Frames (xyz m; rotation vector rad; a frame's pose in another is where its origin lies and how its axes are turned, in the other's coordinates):
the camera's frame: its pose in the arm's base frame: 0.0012 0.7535 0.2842 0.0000 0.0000 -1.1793
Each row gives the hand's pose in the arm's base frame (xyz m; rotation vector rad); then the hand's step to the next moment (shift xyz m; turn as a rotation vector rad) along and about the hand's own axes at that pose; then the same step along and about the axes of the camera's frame.
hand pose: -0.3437 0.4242 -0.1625 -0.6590 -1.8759 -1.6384
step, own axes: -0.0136 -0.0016 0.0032 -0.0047 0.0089 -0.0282
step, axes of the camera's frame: 0.0005 0.0089 -0.0108 0.0293 0.0009 0.0059
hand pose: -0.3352 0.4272 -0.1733 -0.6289 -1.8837 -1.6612
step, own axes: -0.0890 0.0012 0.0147 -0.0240 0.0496 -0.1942
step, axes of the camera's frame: 0.0106 0.0665 -0.0601 0.1982 -0.0073 0.0378
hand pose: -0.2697 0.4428 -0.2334 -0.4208 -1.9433 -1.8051
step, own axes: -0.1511 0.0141 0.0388 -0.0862 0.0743 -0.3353
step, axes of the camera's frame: 0.0019 0.1412 -0.0679 0.3521 0.0182 0.0323
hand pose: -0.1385 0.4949 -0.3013 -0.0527 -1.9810 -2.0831
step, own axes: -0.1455 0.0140 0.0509 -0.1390 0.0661 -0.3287
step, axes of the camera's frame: -0.0166 0.1533 -0.0131 0.3561 0.0686 0.0138
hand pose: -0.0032 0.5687 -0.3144 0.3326 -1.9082 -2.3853
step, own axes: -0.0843 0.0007 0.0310 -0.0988 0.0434 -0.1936
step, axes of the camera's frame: -0.0130 0.0871 0.0176 0.2139 0.0561 0.0146
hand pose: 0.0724 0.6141 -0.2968 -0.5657 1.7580 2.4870
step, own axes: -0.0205 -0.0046 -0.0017 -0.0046 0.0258 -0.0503
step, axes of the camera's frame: 0.0046 0.0205 0.0019 0.0549 -0.0102 0.0102
